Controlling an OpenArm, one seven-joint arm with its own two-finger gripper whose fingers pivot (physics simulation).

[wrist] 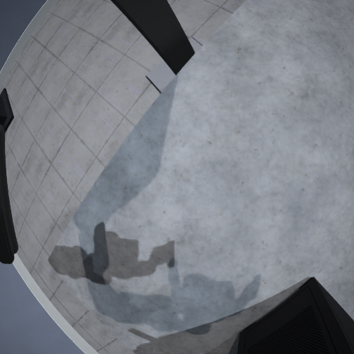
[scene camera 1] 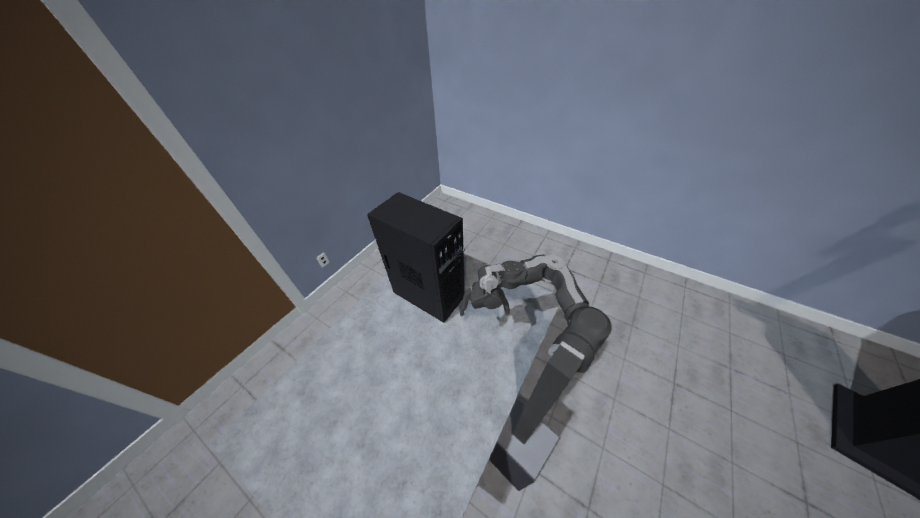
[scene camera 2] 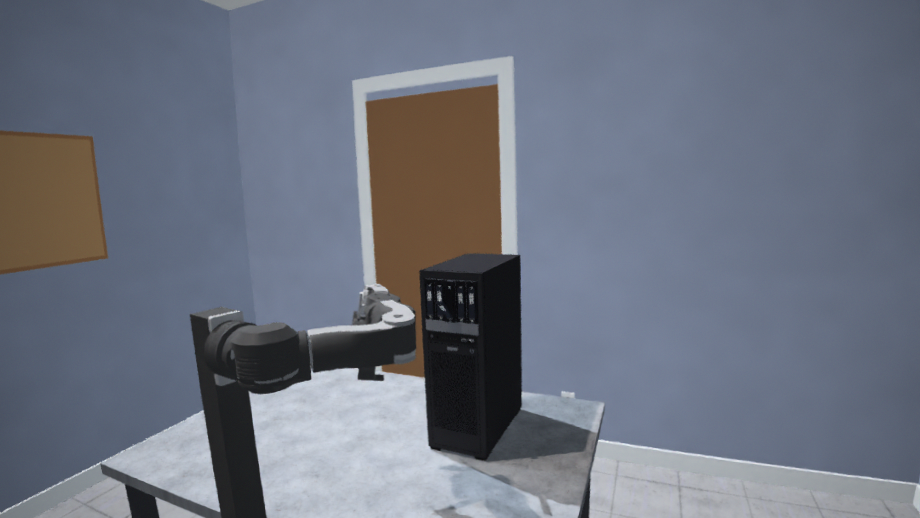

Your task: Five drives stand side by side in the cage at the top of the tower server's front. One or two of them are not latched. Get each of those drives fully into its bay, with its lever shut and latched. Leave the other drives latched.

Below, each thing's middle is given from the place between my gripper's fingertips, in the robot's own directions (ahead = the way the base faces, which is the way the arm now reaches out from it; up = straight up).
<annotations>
Right now my hand is 380 mm short of the black tower server [scene camera 2: 473,383], 70 mm above it and 50 mm to the left of it.
</annotations>
